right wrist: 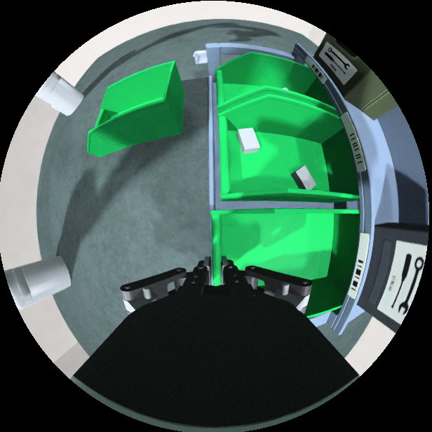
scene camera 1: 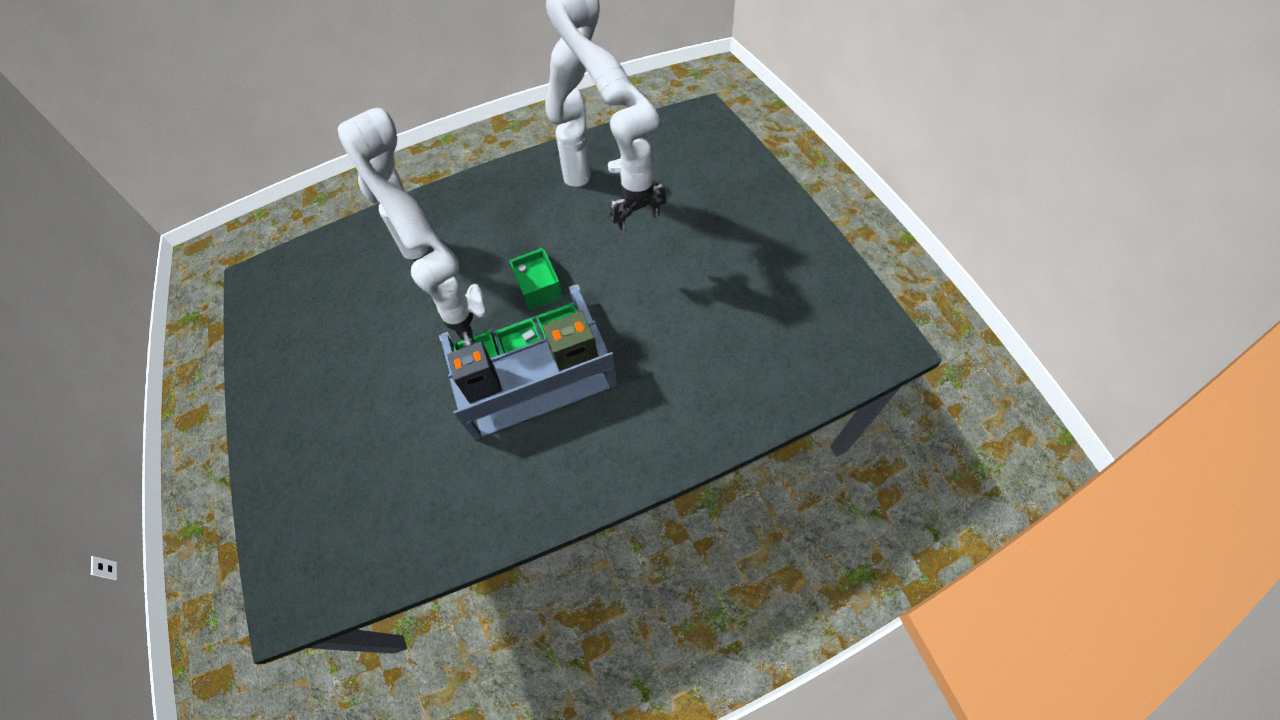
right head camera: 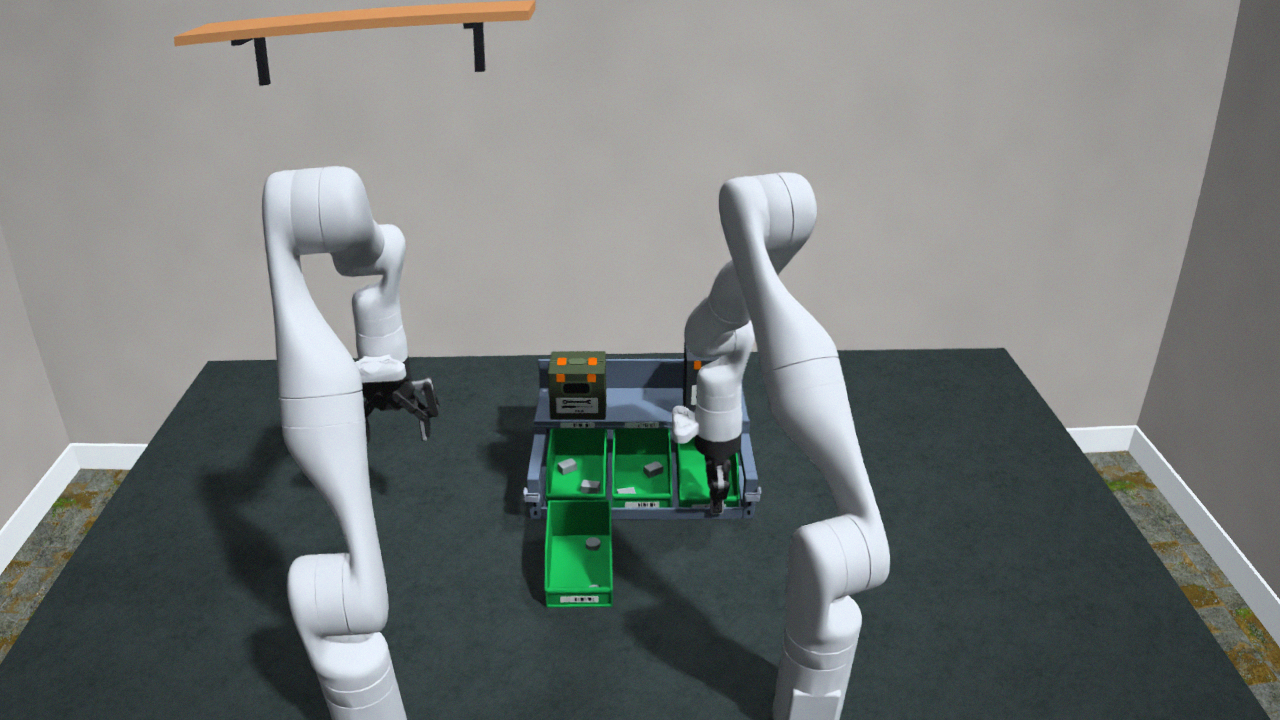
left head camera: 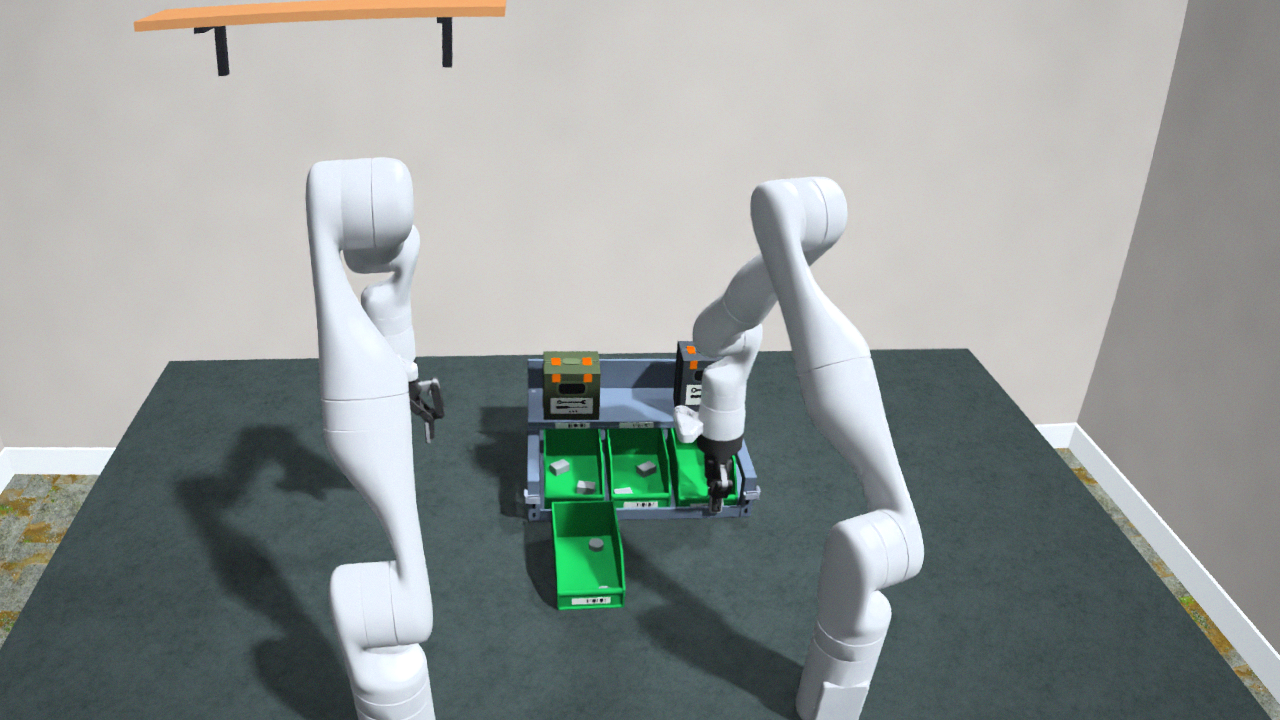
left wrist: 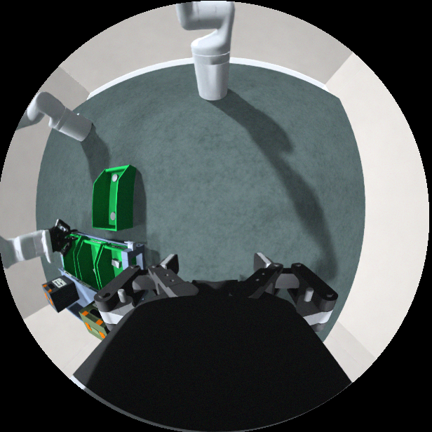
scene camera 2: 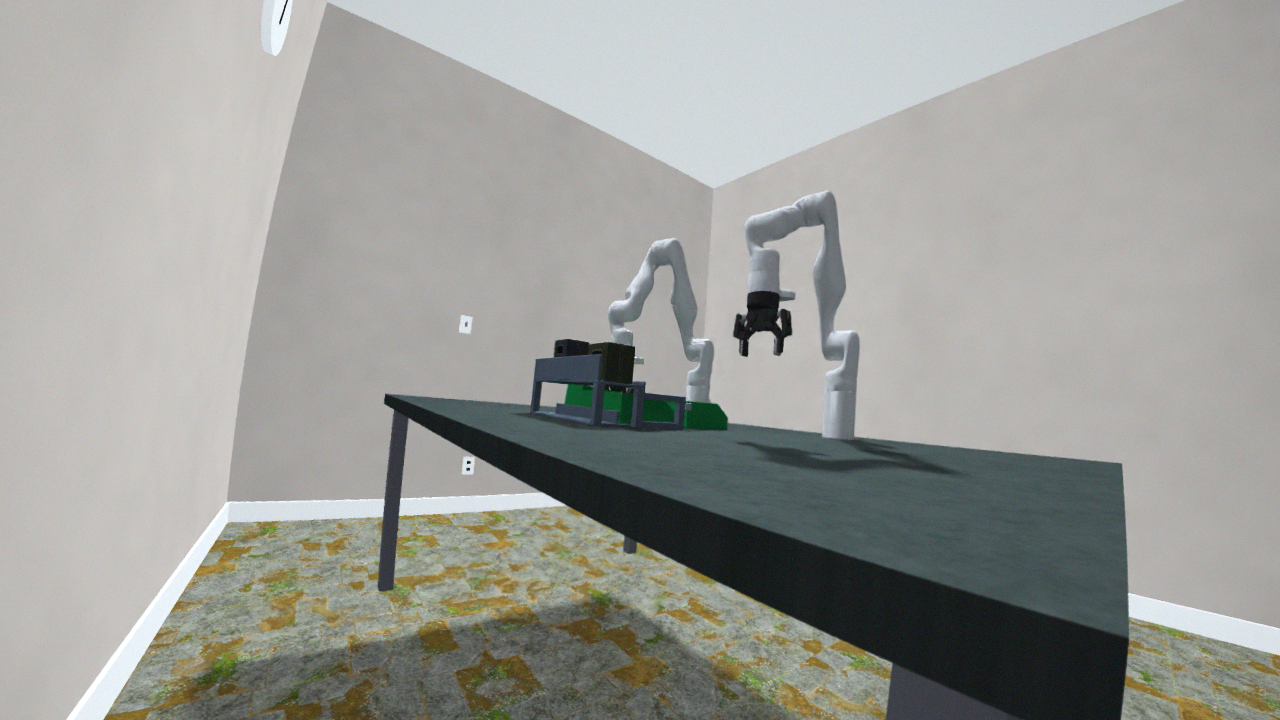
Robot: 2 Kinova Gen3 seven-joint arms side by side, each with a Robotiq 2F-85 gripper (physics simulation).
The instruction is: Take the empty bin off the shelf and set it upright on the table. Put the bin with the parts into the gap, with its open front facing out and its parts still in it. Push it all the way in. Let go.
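Where they show: left gripper, between the fingertips: (scene camera 1: pixel 638 222) (right head camera: pixel 396 439) (scene camera 2: pixel 760 355); right gripper, between the fingertips: (scene camera 1: pixel 471 343) (right head camera: pixel 716 510) (left head camera: pixel 714 508); left arm's base, origin of its link: (scene camera 1: pixel 577 177) (scene camera 2: pixel 837 438); right arm's base, origin of its link: (right head camera: pixel 806 714) (left head camera: pixel 827 706).
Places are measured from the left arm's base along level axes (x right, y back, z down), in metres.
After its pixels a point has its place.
The empty green bin (left head camera: pixel 691 461) {x 0.504, y -0.593, z -0.021 m} (right head camera: pixel 698 465) {x 0.501, y -0.584, z -0.020 m} (right wrist: pixel 280 240) sits in the shelf's lower row, at the right in the head views. My right gripper (left head camera: pixel 716 506) {x 0.513, y -0.458, z -0.015 m} (right head camera: pixel 716 507) {x 0.513, y -0.458, z -0.015 m} (right wrist: pixel 215 263) points down at its front and is shut on its front wall. The green bin with parts (left head camera: pixel 580 568) {x 0.270, y -0.349, z -0.003 m} (right head camera: pixel 574 564) {x 0.270, y -0.356, z -0.003 m} (scene camera 1: pixel 537 279) {x 0.273, y -0.339, z -0.003 m} (right wrist: pixel 145 95) stands upright on the table in front of the shelf; small round grey parts (left wrist: pixel 114 177) (left wrist: pixel 113 216) lie in it. My left gripper (scene camera 1: pixel 639 220) {x 0.000, y -0.449, z -0.193 m} (scene camera 2: pixel 760 351) {x 0.000, y -0.449, z -0.193 m} (left wrist: pixel 215 262) is open and empty, high above the table.
The blue-grey shelf (left head camera: pixel 534 456) {x 0.216, y -0.547, z -0.085 m} (scene camera 1: pixel 535 394) {x 0.416, y -0.732, z -0.110 m} holds two other green bins (left head camera: pixel 572 465) {x 0.291, y -0.620, z -0.009 m} (left head camera: pixel 638 461) {x 0.412, y -0.620, z -0.009 m} with grey blocks, left of the empty bin in the head views. An olive toolbox (left head camera: pixel 571 394) {x 0.288, y -0.627, z -0.155 m} (scene camera 1: pixel 569 340) {x 0.299, y -0.691, z -0.197 m} and a dark toolbox (scene camera 1: pixel 474 371) {x 0.517, y -0.678, z -0.222 m} stand on its upper level.
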